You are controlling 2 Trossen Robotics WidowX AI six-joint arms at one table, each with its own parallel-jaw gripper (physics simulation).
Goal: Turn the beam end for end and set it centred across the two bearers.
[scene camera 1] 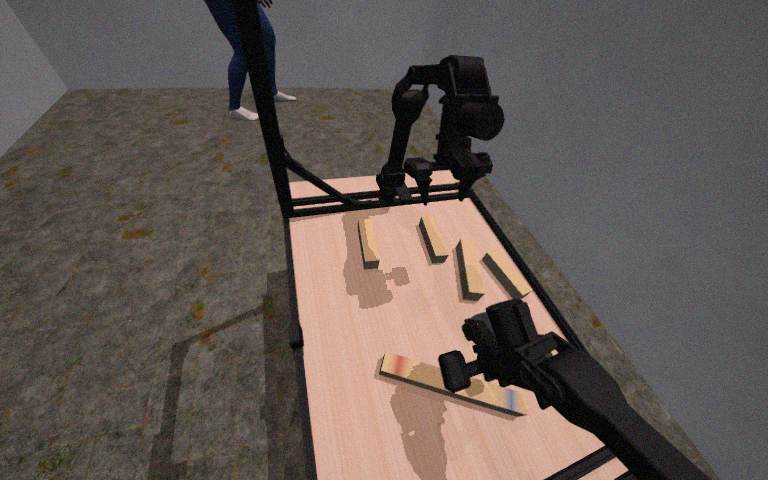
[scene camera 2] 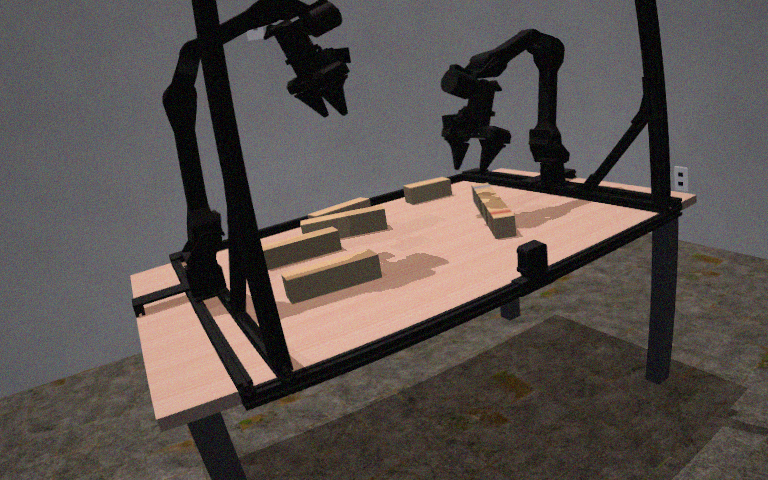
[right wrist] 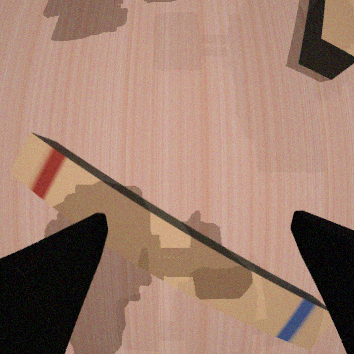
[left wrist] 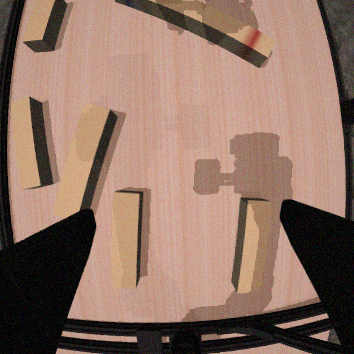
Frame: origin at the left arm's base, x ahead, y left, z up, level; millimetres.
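Seen in the pictures: left gripper, between the fingertips: (scene camera 1: 443, 203) (scene camera 2: 335, 115) (left wrist: 189, 214); right gripper, between the fingertips: (scene camera 1: 464, 354) (scene camera 2: 468, 171) (right wrist: 201, 222); left arm's base, origin of its link: (scene camera 1: 386, 196) (scene camera 2: 208, 293) (left wrist: 184, 341); right arm's base, origin of its link: (scene camera 2: 553, 183).
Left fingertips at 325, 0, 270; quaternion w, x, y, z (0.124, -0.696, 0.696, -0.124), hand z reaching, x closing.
Pixels of each thing's top centre, then the offset from my left fingertips to it, as dx, dy, dz. Level surfaces: height alone.
- long wooden beam, centre of its top: (right wrist: 173, 257) (left wrist: 190, 6) (scene camera 2: 490, 198) (scene camera 1: 454, 382) +329, -37, -245
- slanted block, centre of its top: (left wrist: 78, 162) (scene camera 2: 341, 214) (scene camera 1: 471, 264) +44, +164, -239
- short-looking block, centre of its top: (left wrist: 39, 14) (scene camera 2: 426, 182) +356, +268, -242
- table, height of its surface: dz -290
The long wooden beam (scene camera 1: 421, 374) (scene camera 2: 492, 203) (left wrist: 240, 32) (right wrist: 170, 235) lies flat on the table, slanted. In scene camera 1 its red-banded end is at the left and its blue-banded end at the right. Two roughly parallel blocks, seemingly the bearers, lie apart near the left arm's base: one bearer (scene camera 1: 369, 240) (scene camera 2: 334, 275) (left wrist: 247, 245) and the other bearer (scene camera 1: 433, 238) (scene camera 2: 303, 247) (left wrist: 126, 240). They carry nothing. My left gripper (scene camera 1: 444, 199) (scene camera 2: 335, 114) (left wrist: 189, 214) is open, high above the bearers' side. My right gripper (scene camera 2: 470, 168) (right wrist: 201, 222) is open and empty above the beam.
Three other blocks lie toward one long edge: a slanted block (scene camera 1: 470, 271) (scene camera 2: 348, 221) (left wrist: 85, 160), a block beside it (scene camera 1: 505, 274) (left wrist: 27, 145), and a short-looking block (scene camera 2: 427, 191) (left wrist: 45, 22) (right wrist: 342, 30). Black rails border the table (scene camera 1: 351, 333); a dark post (scene camera 2: 226, 141) rises near the left arm.
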